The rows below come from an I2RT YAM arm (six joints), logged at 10 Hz.
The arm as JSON. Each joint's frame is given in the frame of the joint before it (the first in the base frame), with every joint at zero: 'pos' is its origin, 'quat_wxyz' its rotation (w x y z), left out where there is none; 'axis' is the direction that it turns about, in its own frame. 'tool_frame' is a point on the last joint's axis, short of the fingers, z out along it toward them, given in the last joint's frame.
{
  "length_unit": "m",
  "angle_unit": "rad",
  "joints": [
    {
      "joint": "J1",
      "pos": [
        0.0,
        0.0,
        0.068
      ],
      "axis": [
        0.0,
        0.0,
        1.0
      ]
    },
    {
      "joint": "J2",
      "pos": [
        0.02,
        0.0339,
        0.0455
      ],
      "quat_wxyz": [
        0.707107,
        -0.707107,
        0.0,
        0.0
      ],
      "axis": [
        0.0,
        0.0,
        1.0
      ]
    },
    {
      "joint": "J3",
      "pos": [
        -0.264,
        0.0,
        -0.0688
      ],
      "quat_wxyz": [
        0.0,
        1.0,
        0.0,
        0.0
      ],
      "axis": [
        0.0,
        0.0,
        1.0
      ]
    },
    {
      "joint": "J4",
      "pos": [
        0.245,
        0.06,
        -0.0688
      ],
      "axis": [
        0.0,
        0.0,
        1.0
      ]
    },
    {
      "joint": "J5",
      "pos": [
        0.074,
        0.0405,
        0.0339
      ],
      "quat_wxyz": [
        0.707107,
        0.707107,
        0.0,
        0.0
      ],
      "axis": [
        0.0,
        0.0,
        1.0
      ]
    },
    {
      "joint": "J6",
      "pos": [
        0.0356,
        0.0,
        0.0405
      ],
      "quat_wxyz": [
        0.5,
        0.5,
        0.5,
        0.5
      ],
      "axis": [
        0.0,
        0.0,
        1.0
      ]
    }
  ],
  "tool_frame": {
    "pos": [
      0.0,
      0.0,
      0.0
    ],
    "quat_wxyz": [
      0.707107,
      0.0,
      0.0,
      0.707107
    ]
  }
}
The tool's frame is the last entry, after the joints.
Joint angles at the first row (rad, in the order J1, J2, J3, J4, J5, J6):
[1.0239, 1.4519, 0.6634, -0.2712, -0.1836, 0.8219]
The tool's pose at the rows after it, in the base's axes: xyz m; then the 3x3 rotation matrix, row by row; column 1 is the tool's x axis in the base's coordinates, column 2 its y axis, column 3 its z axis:
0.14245 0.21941 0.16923; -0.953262 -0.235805 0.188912; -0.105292 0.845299 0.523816; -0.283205 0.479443 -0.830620
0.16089 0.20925 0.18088; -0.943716 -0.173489 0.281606; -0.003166 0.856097 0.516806; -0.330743 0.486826 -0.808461
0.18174 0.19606 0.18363; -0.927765 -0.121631 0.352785; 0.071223 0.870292 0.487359; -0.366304 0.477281 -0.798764
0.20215 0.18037 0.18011; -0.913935 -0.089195 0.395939; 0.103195 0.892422 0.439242; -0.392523 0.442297 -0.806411
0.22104 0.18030 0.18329; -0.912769 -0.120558 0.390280; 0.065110 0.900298 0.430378; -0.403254 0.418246 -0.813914
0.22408 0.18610 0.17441; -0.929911 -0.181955 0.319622; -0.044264 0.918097 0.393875; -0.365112 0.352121 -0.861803
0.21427 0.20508 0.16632; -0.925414 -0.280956 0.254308; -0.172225 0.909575 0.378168; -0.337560 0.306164 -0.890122
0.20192 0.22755 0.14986; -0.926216 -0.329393 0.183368; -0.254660 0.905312 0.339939; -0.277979 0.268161 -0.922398
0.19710 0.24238 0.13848; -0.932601 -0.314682 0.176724; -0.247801 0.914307 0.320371; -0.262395 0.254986 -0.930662
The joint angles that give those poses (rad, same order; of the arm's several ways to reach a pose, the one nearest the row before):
[0.9763, 1.4054, 0.7005, -0.2897, -0.1373, 0.8297]
[0.9019, 1.3797, 0.7193, -0.2880, -0.0997, 0.8361]
[0.8128, 1.3838, 0.7293, -0.2749, -0.0789, 0.8110]
[0.7194, 1.4082, 0.7370, -0.2702, -0.0696, 0.7498]
[0.6726, 1.4648, 0.8028, -0.2951, -0.0936, 0.6717]
[0.6802, 1.5281, 0.8453, -0.3656, -0.1054, 0.5866]
[0.7511, 1.5797, 0.8739, -0.4023, -0.1030, 0.5333]
[0.8342, 1.6618, 0.9024, -0.4253, -0.0927, 0.5436]
[0.8803, 1.7198, 0.9198, -0.4022, -0.0678, 0.5974]

